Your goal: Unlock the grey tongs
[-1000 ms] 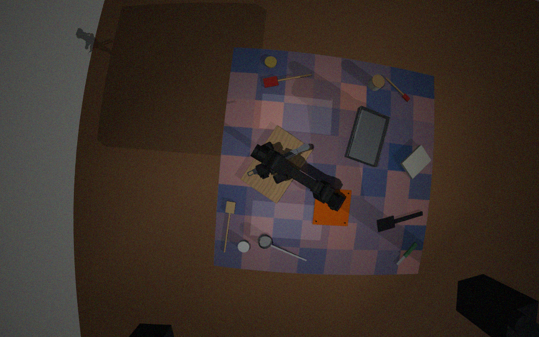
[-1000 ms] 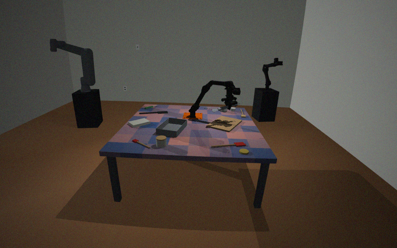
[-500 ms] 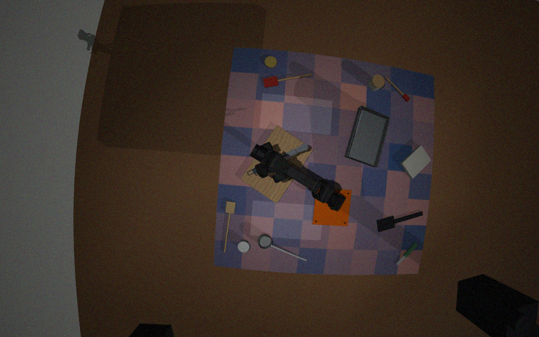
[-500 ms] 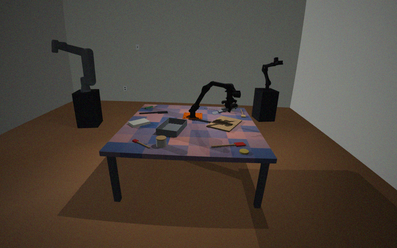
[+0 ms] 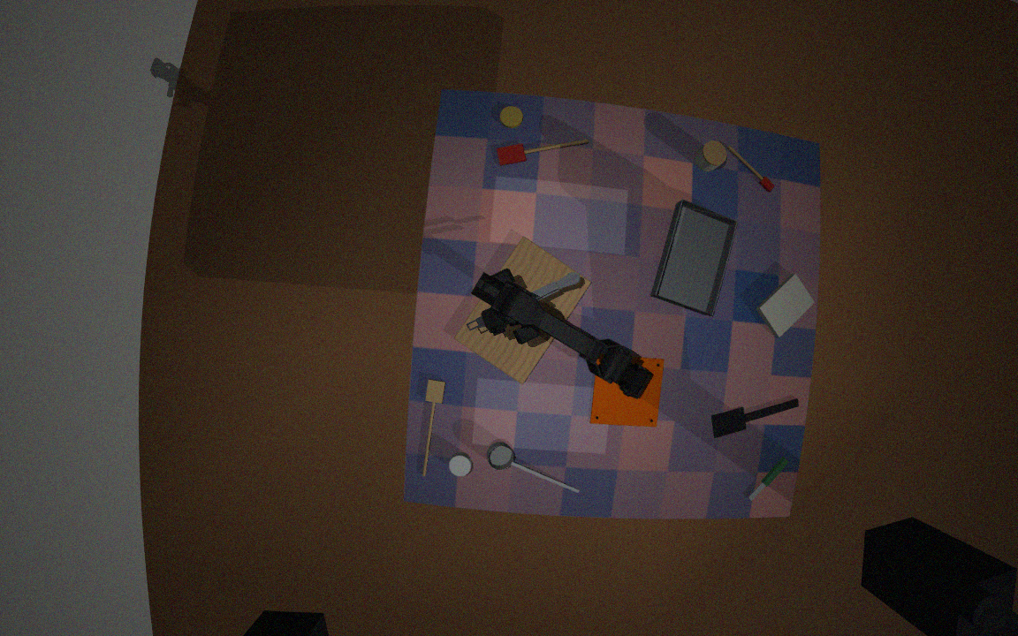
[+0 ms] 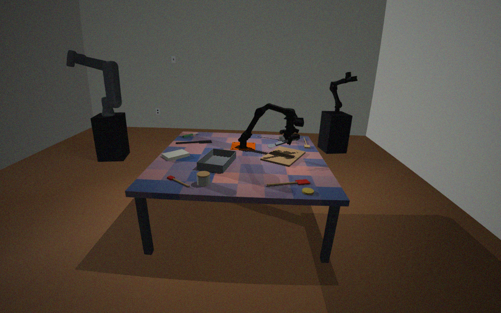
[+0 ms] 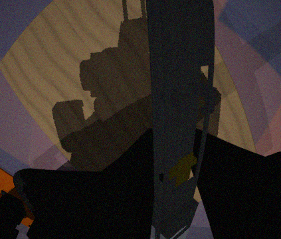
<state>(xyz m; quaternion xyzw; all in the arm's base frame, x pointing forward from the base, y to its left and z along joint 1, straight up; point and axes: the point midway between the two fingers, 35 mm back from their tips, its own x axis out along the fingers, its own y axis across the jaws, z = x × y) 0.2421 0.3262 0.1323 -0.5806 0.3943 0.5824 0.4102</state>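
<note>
The wooden board lies 90 mm below my gripper tip, 30 mm to the right of it and 10 mm behind it. Also, from my gripper tip: red spatula (470 mm ahead, 110 mm to the right, 100 mm below); yellow lock piece (40 mm above); grey roasting tin (560 mm to the right, 100 mm ahead, 70 mm below).
</note>
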